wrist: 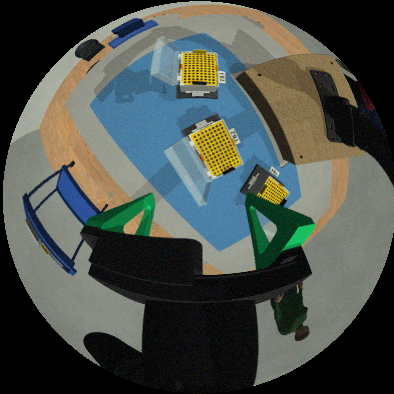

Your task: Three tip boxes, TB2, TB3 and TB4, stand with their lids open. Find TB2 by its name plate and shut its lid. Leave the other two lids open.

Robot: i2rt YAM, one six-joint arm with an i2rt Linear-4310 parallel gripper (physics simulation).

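Places are measured from the arm's base along level axes (x back, y right, z up), in millimetres.
Pixels of known places: gripper, fingertip midpoint: (199, 197); arm's base at its link origin: (331, 106).
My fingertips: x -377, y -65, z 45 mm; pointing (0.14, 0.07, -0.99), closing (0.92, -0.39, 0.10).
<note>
For each thing: its top centre in the pictures, then the offset to it from my fingertips. Level surfaces: height alone.
- TB2 at its top centre: (219, 150) dx +63, dy -2, dz -163 mm
- TB3 at its top centre: (199, 63) dx +109, dy +213, dz -163 mm
- TB4 at its top centre: (275, 197) dx +184, dy -192, dz -163 mm
- blue mat at its surface level: dz -237 mm
TB2 (216, 148) stands in the middle of the view, a box with a yellow tip grid; its name plate (233, 136) is at its right. Its clear lid (189, 172) stands open on the lower-left side. TB3 (199, 70) stands farther off at the top, its clear lid (166, 62) open to the left. TB4 (273, 191) is at the lower right, partly hidden behind the right green finger, which also hides most of its lid. My gripper (199, 197) is wide open and empty, its fingertips below TB2 in the view, apart from the lid.
A blue mat (130, 130) lies under the boxes on a table with a wooden edge (60, 120). A brown board (300, 80) with the black arm base stands at the right. A blue item (131, 31) and a black item (89, 49) are at the upper left. A blue-framed cart (48, 250) stands off the table.
</note>
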